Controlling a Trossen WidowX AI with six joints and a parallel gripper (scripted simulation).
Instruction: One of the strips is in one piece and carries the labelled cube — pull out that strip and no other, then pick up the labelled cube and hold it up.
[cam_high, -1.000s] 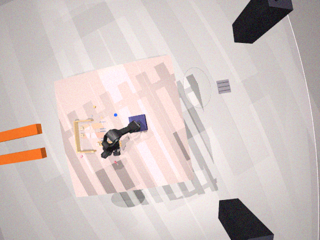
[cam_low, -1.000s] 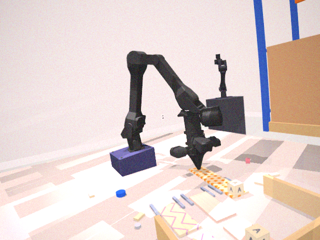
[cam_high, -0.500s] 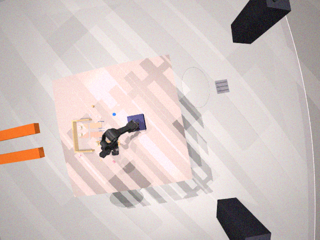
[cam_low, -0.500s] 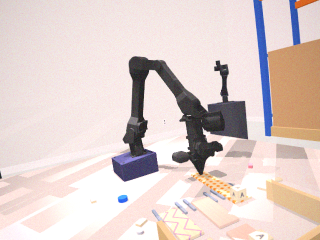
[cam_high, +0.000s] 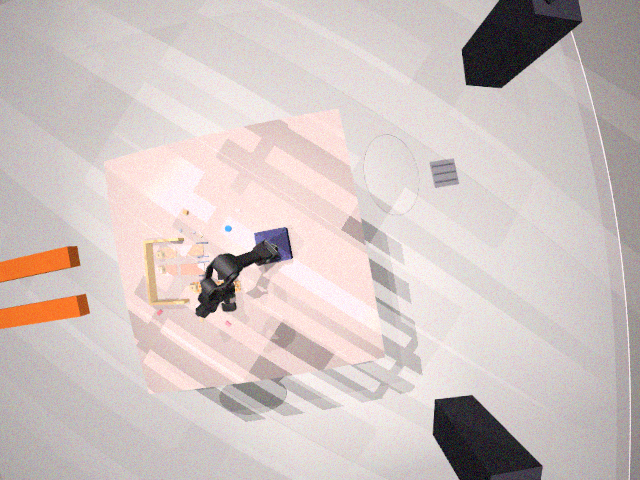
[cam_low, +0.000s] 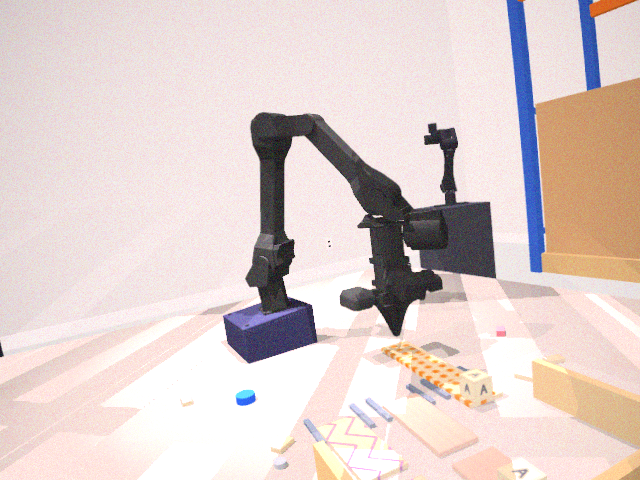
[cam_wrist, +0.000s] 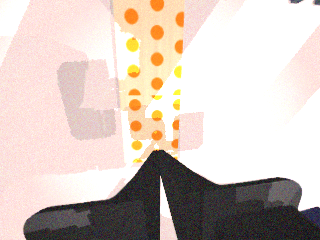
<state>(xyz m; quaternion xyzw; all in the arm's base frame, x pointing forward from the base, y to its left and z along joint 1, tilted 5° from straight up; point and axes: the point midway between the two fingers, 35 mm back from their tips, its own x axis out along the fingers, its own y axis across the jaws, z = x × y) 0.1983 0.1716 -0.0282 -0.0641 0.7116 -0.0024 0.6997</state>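
My gripper tip is now 10 cm short of the strip, 3 cm above it and 1 cm to the right of it. From my gripper tip the other things lie so: blue disc: 29 cm to the right, 3 cm ahead, 2 cm below.
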